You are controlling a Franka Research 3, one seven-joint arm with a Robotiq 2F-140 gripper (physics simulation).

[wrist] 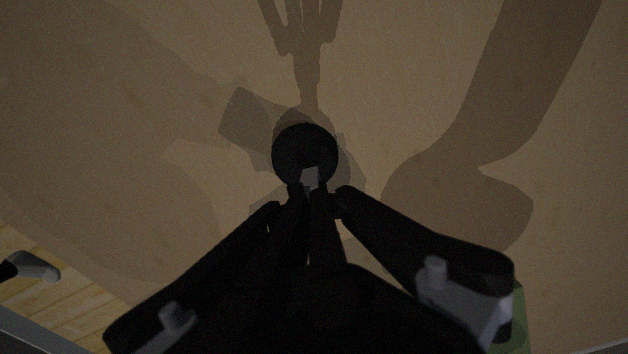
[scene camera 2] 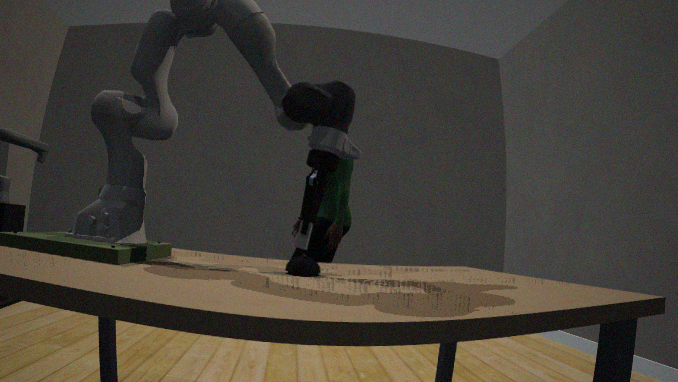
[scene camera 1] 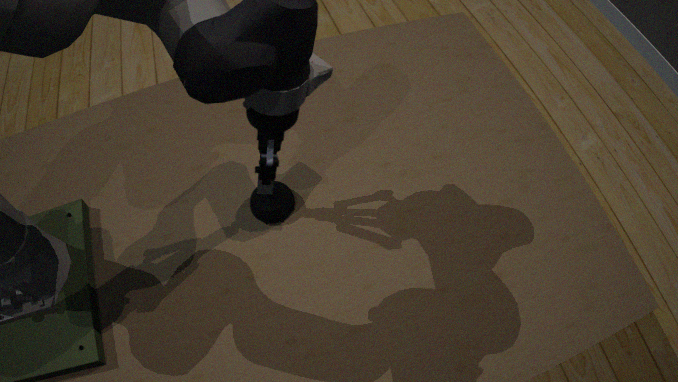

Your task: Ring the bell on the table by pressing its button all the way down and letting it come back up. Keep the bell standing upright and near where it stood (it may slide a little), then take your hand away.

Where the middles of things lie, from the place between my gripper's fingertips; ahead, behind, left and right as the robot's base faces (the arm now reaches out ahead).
The black domed bell [scene camera 1: 274, 208] lies 10 mm ahead of my hand and 30 mm below it.
